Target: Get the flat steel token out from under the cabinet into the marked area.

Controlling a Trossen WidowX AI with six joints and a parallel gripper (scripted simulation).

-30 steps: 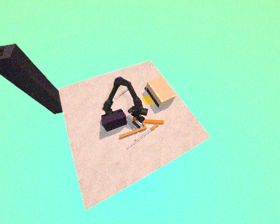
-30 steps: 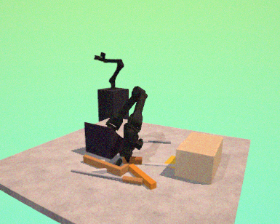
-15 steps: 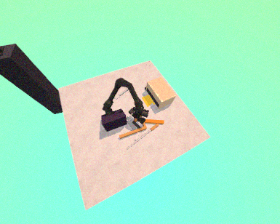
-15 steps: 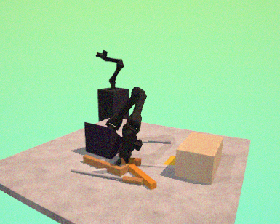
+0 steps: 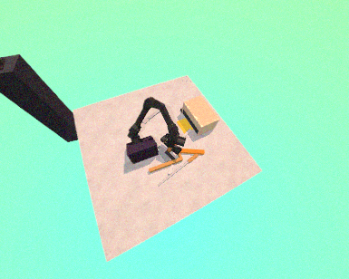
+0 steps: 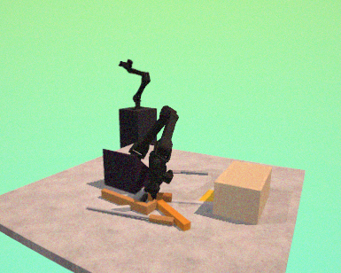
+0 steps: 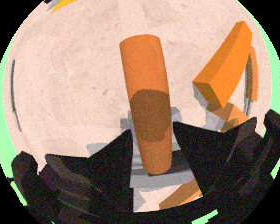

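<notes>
My gripper tip is now 40 mm past the dark-handled tool and 20 mm to the left of it. From my gripper tip the other things lie so: orange bar: 160 mm ahead, 70 mm to the right, 10 mm above.
</notes>
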